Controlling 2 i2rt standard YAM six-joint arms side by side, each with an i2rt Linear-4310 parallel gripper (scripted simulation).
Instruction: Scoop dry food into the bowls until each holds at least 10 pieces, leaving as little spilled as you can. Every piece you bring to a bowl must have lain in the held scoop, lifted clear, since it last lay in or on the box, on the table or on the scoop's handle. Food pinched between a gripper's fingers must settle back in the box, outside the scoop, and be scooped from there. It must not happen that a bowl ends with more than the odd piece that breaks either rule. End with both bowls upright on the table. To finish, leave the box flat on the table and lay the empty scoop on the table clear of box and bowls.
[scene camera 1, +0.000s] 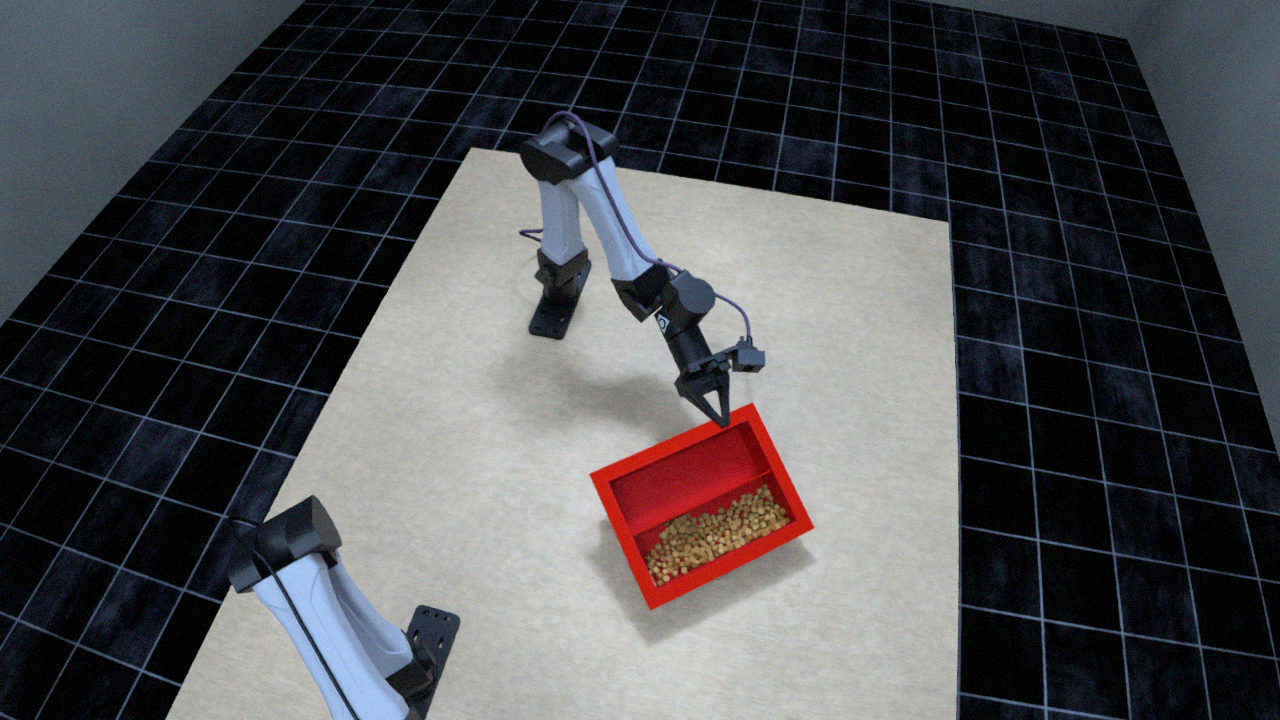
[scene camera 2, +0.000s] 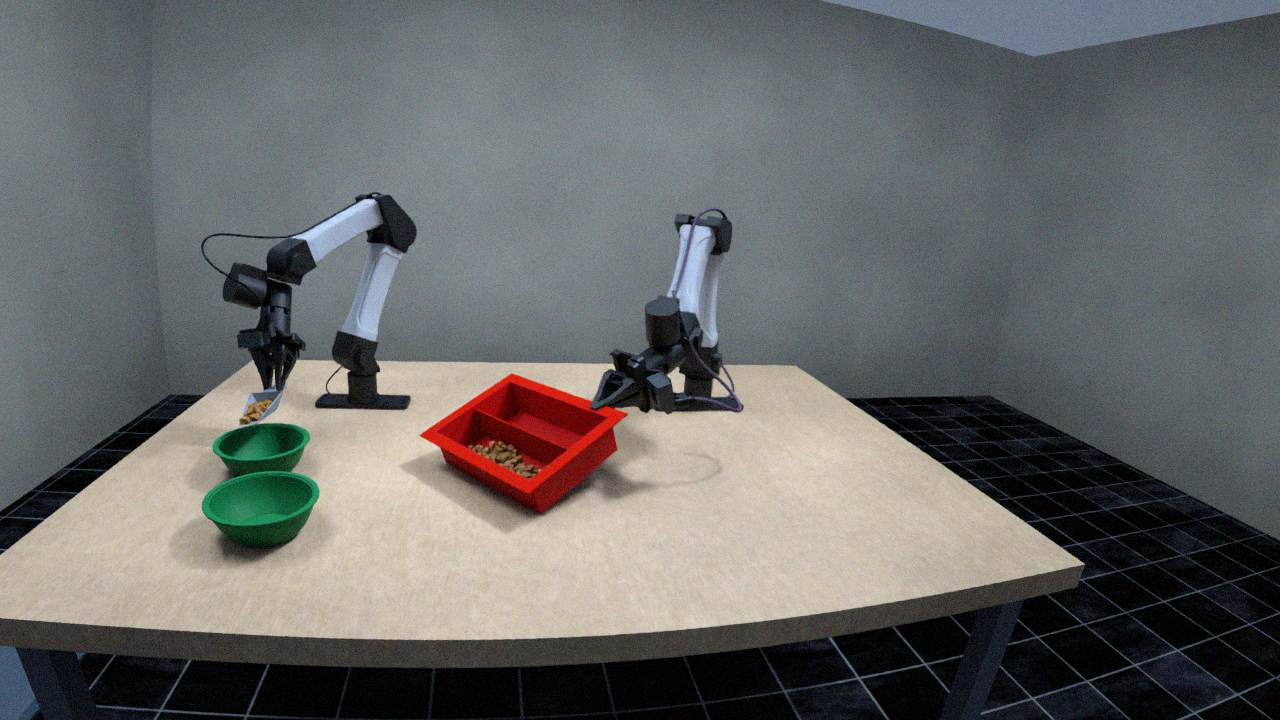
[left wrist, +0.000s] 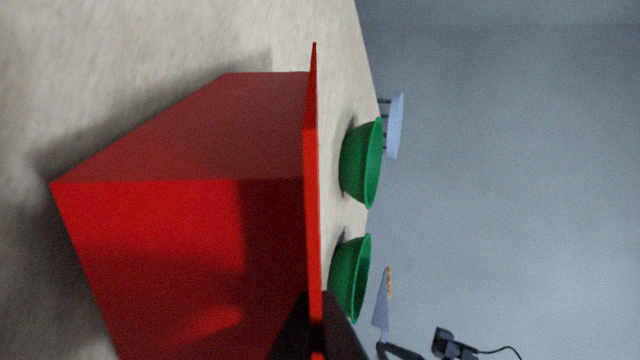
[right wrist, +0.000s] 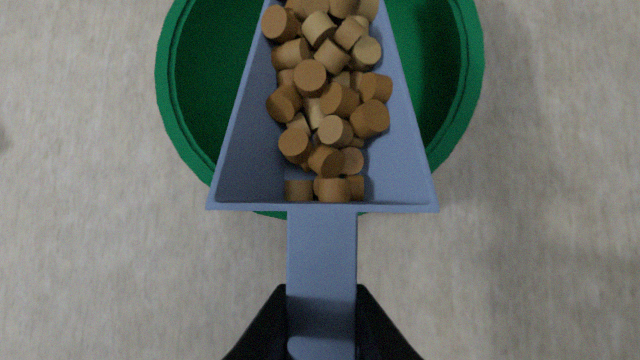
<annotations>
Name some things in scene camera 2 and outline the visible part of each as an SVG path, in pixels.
A red box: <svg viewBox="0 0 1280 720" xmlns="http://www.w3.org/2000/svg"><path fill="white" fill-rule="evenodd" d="M420 434L422 438L440 447L446 463L541 515L618 450L613 426L628 414L607 406L597 411L590 409L592 403L590 400L511 373ZM468 447L472 444L474 446L483 445L489 447L489 442L494 441L495 445L499 441L506 445L512 444L514 449L519 451L517 456L522 456L526 466L532 464L534 469L543 470L529 480L468 449Z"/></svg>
A green bowl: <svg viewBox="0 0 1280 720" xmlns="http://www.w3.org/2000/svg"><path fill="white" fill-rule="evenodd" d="M309 432L297 425L286 423L254 424L237 428L221 435L213 443L213 451L221 458L227 468L237 476L264 471L291 472L299 463L305 449L304 446L310 440Z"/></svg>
A green bowl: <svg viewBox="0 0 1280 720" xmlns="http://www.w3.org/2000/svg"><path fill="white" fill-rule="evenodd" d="M316 482L304 475L285 471L267 471L242 475L225 481L210 490L202 501L202 511L223 534L241 545L255 548L279 545L293 538L305 526L313 506L319 498L320 490Z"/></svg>
</annotations>
